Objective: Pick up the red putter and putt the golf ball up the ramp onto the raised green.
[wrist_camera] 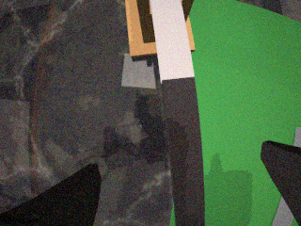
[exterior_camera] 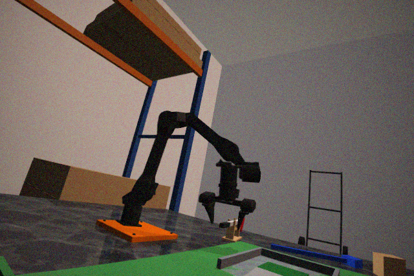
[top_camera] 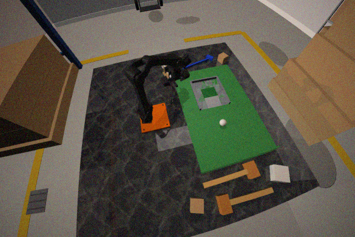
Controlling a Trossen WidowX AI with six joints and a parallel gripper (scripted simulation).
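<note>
The red putter is 100 mm to the left of my gripper tip and 50 mm behind it. Also, from my gripper tip: blue putter: 260 mm to the left, 210 mm ahead, 40 mm below; green mat: 290 mm ahead, 180 mm to the right, 60 mm below; tan stand: 120 mm to the left, 50 mm behind, 20 mm below.
</note>
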